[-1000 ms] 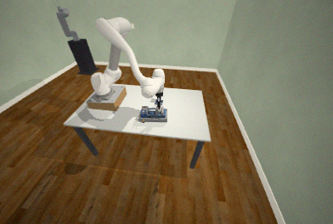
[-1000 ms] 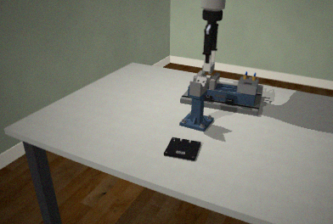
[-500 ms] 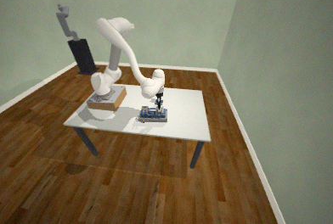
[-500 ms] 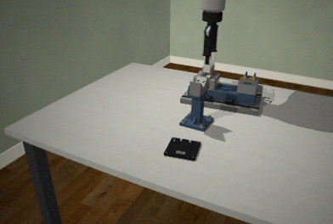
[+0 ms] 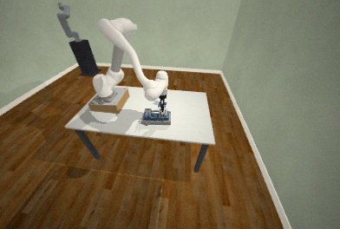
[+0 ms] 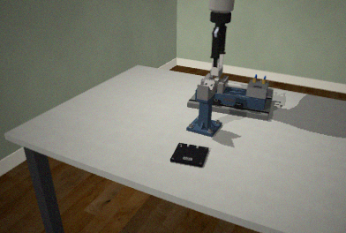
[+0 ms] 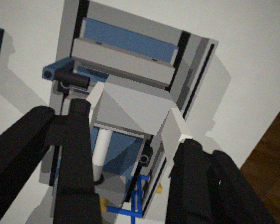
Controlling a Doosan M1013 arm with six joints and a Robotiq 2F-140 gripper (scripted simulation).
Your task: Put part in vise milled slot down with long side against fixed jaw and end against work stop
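My hand is 3 cm above the part. Round my hand: cylinder rod (9 cm behind, 1 cm to the left, 7 cm below); fixed jaw (3 cm ahead, 2 cm to the left, 7 cm below); work stop (1 cm behind, 7 cm to the left, 5 cm below).
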